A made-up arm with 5 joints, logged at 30 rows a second.
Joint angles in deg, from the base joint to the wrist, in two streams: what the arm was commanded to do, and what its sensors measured. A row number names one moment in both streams.
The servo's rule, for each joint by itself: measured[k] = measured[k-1] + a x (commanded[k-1-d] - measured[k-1]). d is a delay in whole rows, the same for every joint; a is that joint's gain. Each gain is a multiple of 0.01, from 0.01 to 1. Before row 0 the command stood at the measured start. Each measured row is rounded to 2 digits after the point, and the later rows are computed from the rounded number. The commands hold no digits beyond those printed.
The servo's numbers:
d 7
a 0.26 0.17 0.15 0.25 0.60
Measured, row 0:
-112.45 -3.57 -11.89 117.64 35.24
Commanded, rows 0 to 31:
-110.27 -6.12 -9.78 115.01 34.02
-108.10 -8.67 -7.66 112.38 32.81
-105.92 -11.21 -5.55 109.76 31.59
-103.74 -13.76 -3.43 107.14 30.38
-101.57 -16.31 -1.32 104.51 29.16
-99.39 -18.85 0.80 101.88 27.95
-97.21 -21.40 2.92 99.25 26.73
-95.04 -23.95 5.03 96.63 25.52
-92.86 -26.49 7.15 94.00 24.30
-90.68 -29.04 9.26 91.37 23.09
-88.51 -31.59 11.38 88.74 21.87
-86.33 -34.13 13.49 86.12 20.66
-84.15 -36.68 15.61 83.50 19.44
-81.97 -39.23 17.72 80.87 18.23
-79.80 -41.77 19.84 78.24 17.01
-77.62 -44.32 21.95 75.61 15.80
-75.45 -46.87 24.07 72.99 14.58
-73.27 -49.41 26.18 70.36 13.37
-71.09 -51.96 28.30 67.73 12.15
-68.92 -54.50 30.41 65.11 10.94
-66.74 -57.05 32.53 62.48 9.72
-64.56 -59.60 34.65 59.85 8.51
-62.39 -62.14 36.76 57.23 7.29
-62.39 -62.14 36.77 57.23 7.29
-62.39 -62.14 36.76 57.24 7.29
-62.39 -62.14 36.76 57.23 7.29
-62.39 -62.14 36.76 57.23 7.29
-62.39 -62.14 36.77 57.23 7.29
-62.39 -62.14 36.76 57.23 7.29
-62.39 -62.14 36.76 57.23 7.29
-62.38 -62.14 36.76 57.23 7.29
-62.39 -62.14 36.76 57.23 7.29
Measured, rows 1 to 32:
-112.45 -3.57 -11.89 117.64 35.24
-112.45 -3.57 -11.89 117.64 35.24
-112.45 -3.57 -11.89 117.64 35.24
-112.45 -3.57 -11.89 117.64 35.24
-112.45 -3.57 -11.89 117.64 35.24
-112.45 -3.57 -11.89 117.64 35.24
-112.45 -3.57 -11.89 117.64 35.24
-111.88 -4.00 -11.57 116.98 34.51
-110.90 -4.79 -10.98 115.83 33.49
-109.61 -5.88 -10.17 114.31 32.35
-108.08 -7.22 -9.16 112.52 31.17
-106.39 -8.77 -7.98 110.52 29.96
-104.57 -10.48 -6.66 108.36 28.75
-102.66 -12.34 -5.22 106.08 27.54
-100.68 -14.31 -3.68 103.72 26.33
-98.65 -16.38 -2.06 101.29 25.11
-96.58 -18.53 -0.36 98.81 23.90
-94.48 -20.75 1.40 96.29 22.68
-92.36 -23.02 3.21 93.75 21.47
-90.23 -25.34 5.07 91.19 20.25
-88.08 -27.70 6.97 88.61 19.04
-85.93 -30.09 8.90 86.02 17.82
-83.77 -32.51 10.86 83.42 16.61
-81.61 -34.95 12.84 80.81 15.39
-79.44 -37.41 14.84 78.20 14.18
-77.27 -39.88 16.86 75.58 12.96
-75.10 -42.37 18.89 72.96 11.75
-72.93 -44.87 20.94 70.34 10.53
-70.75 -47.37 23.00 67.72 9.32
-68.58 -49.88 25.06 65.10 8.10
-66.97 -51.96 26.82 63.13 7.61
-65.78 -53.69 28.31 61.66 7.42

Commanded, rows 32 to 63:
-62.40 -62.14 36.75 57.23 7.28
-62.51 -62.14 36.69 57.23 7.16
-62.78 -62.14 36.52 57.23 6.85
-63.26 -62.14 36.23 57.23 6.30
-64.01 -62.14 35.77 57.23 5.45
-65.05 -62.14 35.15 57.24 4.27
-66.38 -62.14 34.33 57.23 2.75
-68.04 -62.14 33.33 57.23 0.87
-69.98 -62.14 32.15 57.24 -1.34
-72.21 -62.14 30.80 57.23 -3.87
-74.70 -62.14 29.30 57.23 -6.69
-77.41 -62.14 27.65 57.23 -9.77
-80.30 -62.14 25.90 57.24 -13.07
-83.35 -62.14 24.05 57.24 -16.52
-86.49 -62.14 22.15 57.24 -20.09
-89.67 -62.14 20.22 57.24 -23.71
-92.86 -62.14 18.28 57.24 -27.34
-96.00 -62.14 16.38 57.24 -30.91
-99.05 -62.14 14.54 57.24 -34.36
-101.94 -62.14 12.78 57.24 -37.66
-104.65 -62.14 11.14 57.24 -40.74
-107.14 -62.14 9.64 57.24 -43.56
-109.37 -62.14 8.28 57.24 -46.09
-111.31 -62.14 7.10 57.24 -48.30
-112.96 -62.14 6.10 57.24 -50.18
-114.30 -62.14 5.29 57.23 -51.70
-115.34 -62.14 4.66 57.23 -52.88
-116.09 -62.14 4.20 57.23 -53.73
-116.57 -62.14 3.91 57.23 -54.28
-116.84 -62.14 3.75 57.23 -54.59
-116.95 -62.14 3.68 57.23 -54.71
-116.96 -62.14 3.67 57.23 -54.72
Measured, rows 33 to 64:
-64.90 -55.13 29.58 60.55 7.34
-64.25 -56.32 30.66 59.72 7.31
-63.77 -57.31 31.58 59.10 7.30
-63.41 -58.13 32.36 58.63 7.29
-63.14 -58.81 33.02 58.28 7.29
-62.94 -59.38 33.58 58.02 7.29
-62.80 -59.85 34.06 57.82 7.29
-62.70 -60.24 34.46 57.67 7.28
-62.65 -60.56 34.79 57.56 7.21
-62.68 -60.83 35.05 57.48 6.99
-62.83 -61.05 35.23 57.42 6.58
-63.14 -61.24 35.31 57.37 5.90
-63.64 -61.39 35.29 57.34 4.92
-64.35 -61.52 35.15 57.31 3.62
-65.31 -61.63 34.88 57.29 1.97
-66.52 -61.72 34.47 57.28 -0.02
-68.00 -61.79 33.92 57.27 -2.33
-69.74 -61.85 33.23 57.26 -4.95
-71.73 -61.90 32.39 57.25 -7.84
-73.96 -61.94 31.42 57.25 -10.98
-76.40 -61.97 30.31 57.25 -14.30
-79.02 -62.00 29.09 57.25 -17.77
-81.79 -62.02 27.76 57.25 -21.33
-84.67 -62.04 26.34 57.25 -24.94
-87.62 -62.06 24.85 57.25 -28.52
-90.59 -62.07 23.30 57.25 -32.02
-93.54 -62.08 21.72 57.25 -35.40
-96.43 -62.09 20.13 57.25 -38.60
-99.21 -62.10 18.56 57.25 -41.58
-101.85 -62.11 17.02 57.25 -44.29
-104.31 -62.12 15.53 57.25 -46.70
-106.56 -62.12 14.12 57.25 -48.79

